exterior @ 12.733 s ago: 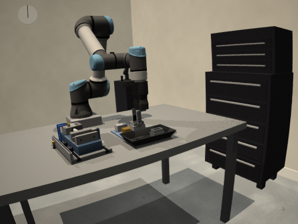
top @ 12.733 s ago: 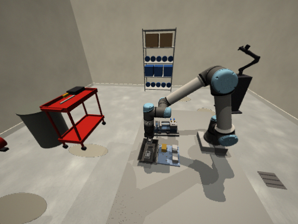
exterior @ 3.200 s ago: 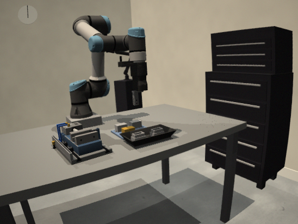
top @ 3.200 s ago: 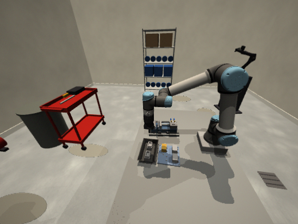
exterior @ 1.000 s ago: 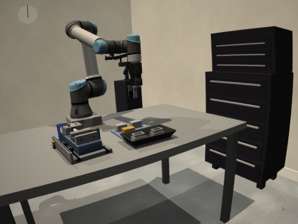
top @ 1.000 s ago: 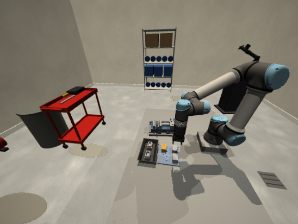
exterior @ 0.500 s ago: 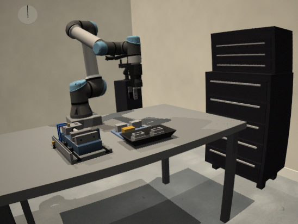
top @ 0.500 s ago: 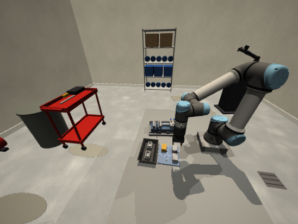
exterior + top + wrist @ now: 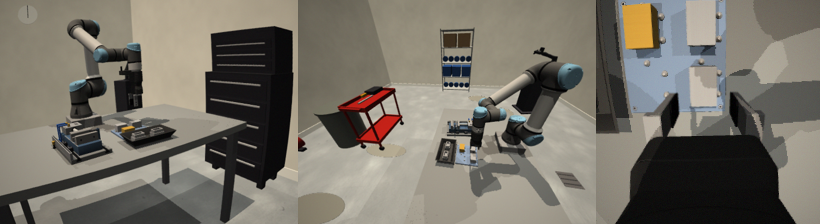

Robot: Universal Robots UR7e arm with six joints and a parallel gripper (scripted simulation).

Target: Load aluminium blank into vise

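Right now my hand is 130 mm above the aluminium blank. From my hand the other things lie so: brass blank (70 mm ahead, 110 mm to the right, 130 mm below); then vise (40 mm ahead, 370 mm to the right, 110 mm below).
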